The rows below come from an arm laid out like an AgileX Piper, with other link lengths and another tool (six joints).
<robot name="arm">
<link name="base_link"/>
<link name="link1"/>
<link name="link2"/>
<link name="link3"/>
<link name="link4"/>
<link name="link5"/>
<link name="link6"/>
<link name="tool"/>
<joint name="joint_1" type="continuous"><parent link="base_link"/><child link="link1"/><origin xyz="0 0 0.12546" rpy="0 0 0"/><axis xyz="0 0 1"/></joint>
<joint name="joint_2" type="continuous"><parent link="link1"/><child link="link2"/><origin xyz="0 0 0" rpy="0 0 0"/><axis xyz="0 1 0"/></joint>
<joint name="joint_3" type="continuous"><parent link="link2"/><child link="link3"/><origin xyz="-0.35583 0 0.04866" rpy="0 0 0"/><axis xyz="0 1 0"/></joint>
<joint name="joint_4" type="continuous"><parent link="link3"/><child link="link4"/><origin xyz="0.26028 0 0.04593" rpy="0 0 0"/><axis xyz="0.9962 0 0.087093"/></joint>
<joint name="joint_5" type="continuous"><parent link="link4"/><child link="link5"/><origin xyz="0 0 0" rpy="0 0 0"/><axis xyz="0 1 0"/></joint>
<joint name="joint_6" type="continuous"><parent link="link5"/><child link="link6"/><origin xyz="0.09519 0 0.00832" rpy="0 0 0"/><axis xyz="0.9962 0 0.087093"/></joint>
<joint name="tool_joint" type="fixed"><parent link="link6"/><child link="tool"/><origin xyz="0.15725 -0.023 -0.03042" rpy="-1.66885 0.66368 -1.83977"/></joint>
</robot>
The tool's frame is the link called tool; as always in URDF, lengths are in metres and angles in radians. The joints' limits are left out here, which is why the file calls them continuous.
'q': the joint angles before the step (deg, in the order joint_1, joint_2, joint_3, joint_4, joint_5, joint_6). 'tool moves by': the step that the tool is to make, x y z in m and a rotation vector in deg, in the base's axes. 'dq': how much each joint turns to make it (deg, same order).
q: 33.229, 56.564, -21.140, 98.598, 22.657, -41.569
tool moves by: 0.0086, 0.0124, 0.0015, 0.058, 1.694, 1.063
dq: 0.019, 3.952, -2.437, 0.104, 1.403, 0.208
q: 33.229, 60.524, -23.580, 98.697, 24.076, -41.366
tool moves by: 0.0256, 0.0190, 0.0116, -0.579, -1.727, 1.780
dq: 0.013, 5.552, -5.566, 0.017, 0.903, -2.381
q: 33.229, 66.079, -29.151, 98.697, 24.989, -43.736
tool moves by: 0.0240, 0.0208, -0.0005, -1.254, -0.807, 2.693
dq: 0.010, 6.691, -5.119, 0.026, 1.671, -3.033
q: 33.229, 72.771, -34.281, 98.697, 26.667, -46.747
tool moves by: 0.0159, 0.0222, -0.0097, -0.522, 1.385, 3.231
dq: 0.010, 6.903, -4.167, 0.008, 2.990, -1.797
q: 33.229, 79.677, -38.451, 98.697, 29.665, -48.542
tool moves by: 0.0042, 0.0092, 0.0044, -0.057, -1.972, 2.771
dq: 0.230, 1.556, -2.208, -1.119, 1.517, -1.494
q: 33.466, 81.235, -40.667, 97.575, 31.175, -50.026
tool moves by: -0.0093, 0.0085, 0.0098, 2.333, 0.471, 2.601
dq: -0.003, 0.084, -0.510, 0.302, 3.432, -0.011
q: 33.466, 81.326, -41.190, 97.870, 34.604, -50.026
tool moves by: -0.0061, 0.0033, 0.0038, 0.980, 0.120, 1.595
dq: -0.006, -0.004, -0.054, -0.016, 1.853, -0.223
